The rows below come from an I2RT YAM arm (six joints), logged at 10 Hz.
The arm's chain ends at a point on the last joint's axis. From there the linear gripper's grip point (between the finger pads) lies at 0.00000 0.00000 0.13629 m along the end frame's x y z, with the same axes.
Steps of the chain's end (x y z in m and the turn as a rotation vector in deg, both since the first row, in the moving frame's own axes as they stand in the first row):
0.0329, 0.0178, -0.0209, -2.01, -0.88, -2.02
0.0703, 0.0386, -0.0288, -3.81, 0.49, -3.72
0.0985, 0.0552, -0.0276, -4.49, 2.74, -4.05
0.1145, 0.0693, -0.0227, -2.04, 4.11, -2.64
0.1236, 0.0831, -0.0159, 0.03, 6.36, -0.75
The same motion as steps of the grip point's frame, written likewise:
0.0309, 0.0226, -0.0210, -2.01, -0.88, -2.02
0.0718, 0.0476, -0.0291, -3.81, 0.49, -3.72
0.1054, 0.0656, -0.0282, -4.49, 2.74, -4.05
0.1244, 0.0739, -0.0231, -2.04, 4.11, -2.64
0.1387, 0.0829, -0.0167, 0.03, 6.36, -0.75

